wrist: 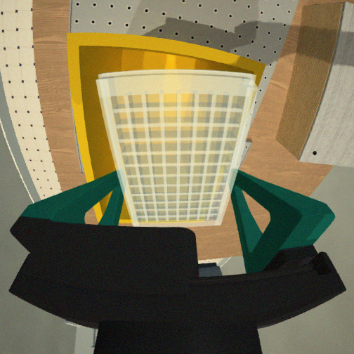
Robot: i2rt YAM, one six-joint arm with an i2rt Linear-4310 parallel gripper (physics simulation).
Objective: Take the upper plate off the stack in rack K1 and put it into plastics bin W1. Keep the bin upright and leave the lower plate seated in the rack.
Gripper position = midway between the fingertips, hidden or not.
In view: the gripper [176, 174], a gridded plate [176, 135] and a yellow plastics bin W1 [88, 53].
